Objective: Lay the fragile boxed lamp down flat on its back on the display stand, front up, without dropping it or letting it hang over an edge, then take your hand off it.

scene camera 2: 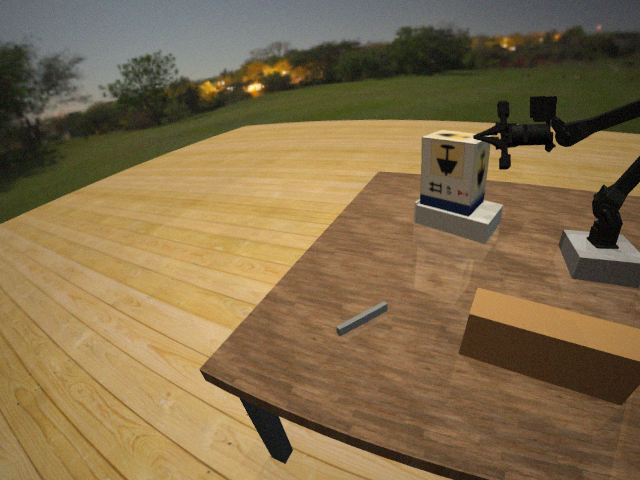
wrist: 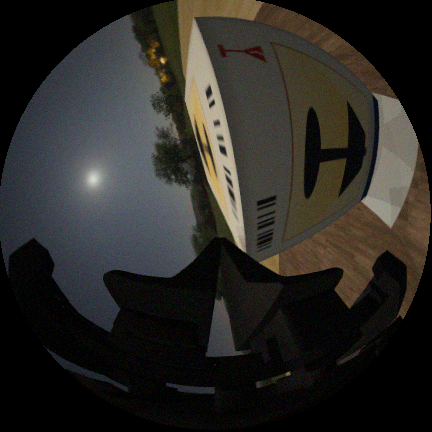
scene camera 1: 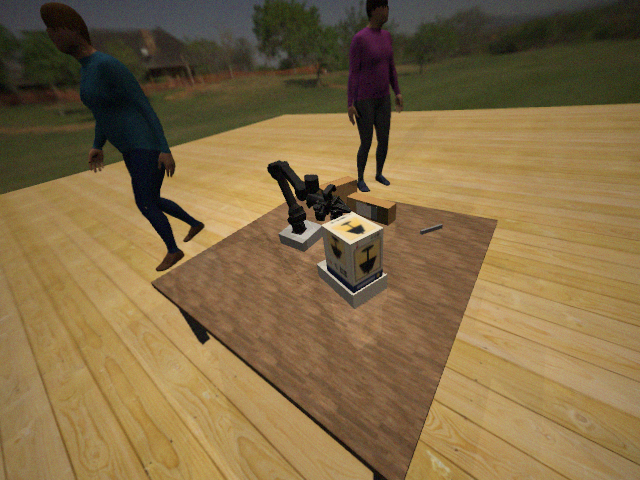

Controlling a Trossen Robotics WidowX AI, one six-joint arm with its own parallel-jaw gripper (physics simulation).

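Places are measured from the arm's base along level axes (x ahead, y left, z up), in centimetres.
Pixels of known places: gripper, fingertip midpoint: (scene camera 2: 473,136) (wrist: 218,242) (scene camera 1: 350,211); arm's base at its link origin: (scene camera 2: 602,243) (scene camera 1: 299,230).
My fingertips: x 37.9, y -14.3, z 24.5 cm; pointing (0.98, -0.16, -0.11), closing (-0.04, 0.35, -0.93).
Ahead of a thing's pixels: the offset from my fingertips to its top centre. Level surfaces: height alone.
The boxed lamp (scene camera 1: 353,250) (scene camera 2: 453,167) (wrist: 278,141) is a white and yellow box with black lamp pictures and a blue band at its foot. It stands upright on the low white display stand (scene camera 1: 353,296) (scene camera 2: 461,225) (wrist: 393,169) in the middle of the table. My gripper (scene camera 1: 339,211) (scene camera 2: 477,135) (wrist: 218,242) is shut with nothing between the fingers. It lies level, with its tips at the box's upper edge on the side facing the arm's base; I cannot tell whether they touch the box.
A long cardboard box @[dz -20.1, dx -9.6, dy +51.3 cm] (scene camera 1: 372,207) (scene camera 2: 513,333) and a second one @[dz -15.1, dx -35.5, dy +60.4 cm] (scene camera 1: 344,186) lie behind the arm. A small grey bar @[dz -28.9, dx +26.2, dy +44.2 cm] (scene camera 1: 431,229) (scene camera 2: 362,318) lies on the brown table @[dz -31.1 cm] (scene camera 1: 318,357). The arm's base (scene camera 1: 300,235) stands beside the stand. Two people (scene camera 1: 371,86) (scene camera 1: 128,133) are on the deck.
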